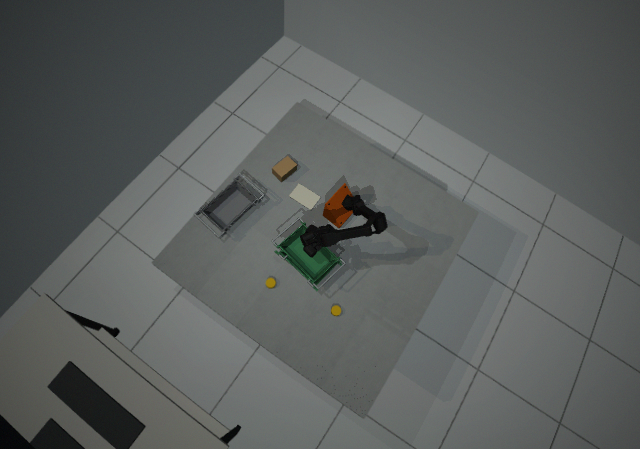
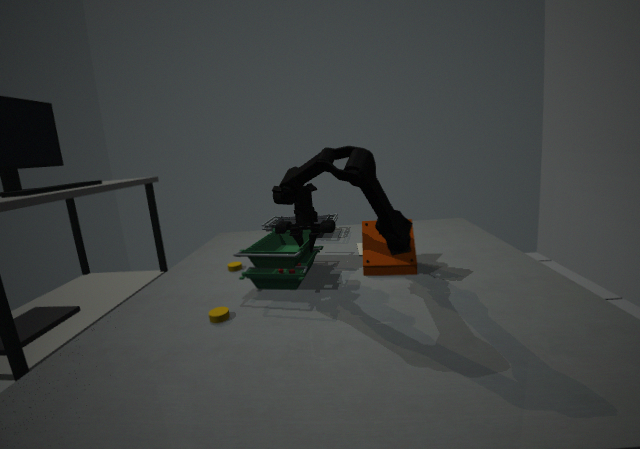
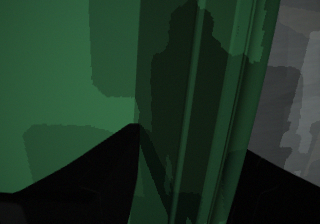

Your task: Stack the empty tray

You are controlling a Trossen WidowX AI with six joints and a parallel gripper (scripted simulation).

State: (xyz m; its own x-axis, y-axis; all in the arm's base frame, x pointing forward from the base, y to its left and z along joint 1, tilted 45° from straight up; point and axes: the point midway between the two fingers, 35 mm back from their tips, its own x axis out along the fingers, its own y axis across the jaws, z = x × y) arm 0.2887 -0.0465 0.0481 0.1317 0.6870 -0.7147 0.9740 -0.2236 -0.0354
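My gripper tip is now 70 mm short of the green tray, 30 mm below it and 20 mm to the left of it. From my gripper tip the other things lie so: white pad: 230 mm to the right, 230 mm behind, 80 mm below; then brown box: 410 mm to the right, 300 mm behind, 50 mm below.
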